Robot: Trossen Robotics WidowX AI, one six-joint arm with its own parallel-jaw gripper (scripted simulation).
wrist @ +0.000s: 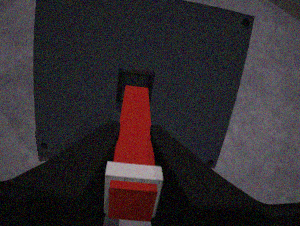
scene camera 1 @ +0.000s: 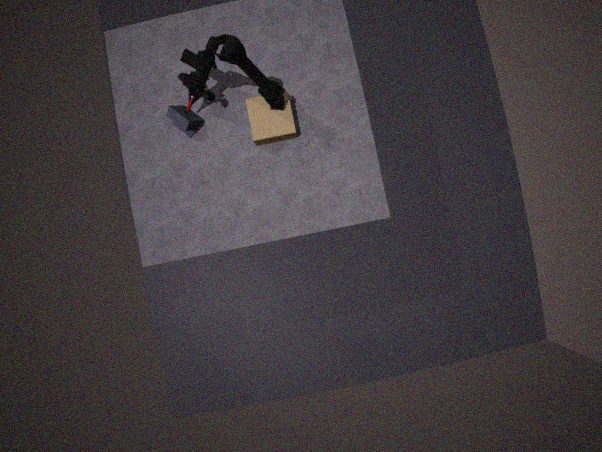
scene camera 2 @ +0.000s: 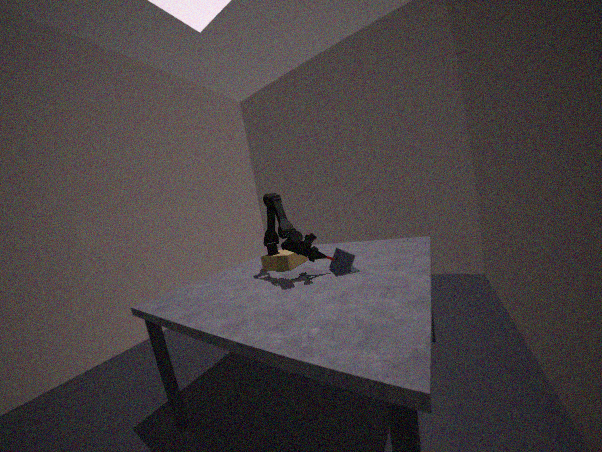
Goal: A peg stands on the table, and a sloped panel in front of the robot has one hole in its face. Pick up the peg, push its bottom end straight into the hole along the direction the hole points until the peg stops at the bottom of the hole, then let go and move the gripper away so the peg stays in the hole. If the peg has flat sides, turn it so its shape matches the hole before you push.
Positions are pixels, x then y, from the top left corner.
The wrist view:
gripper: 133, 133
red square peg: 132, 182, held by the gripper
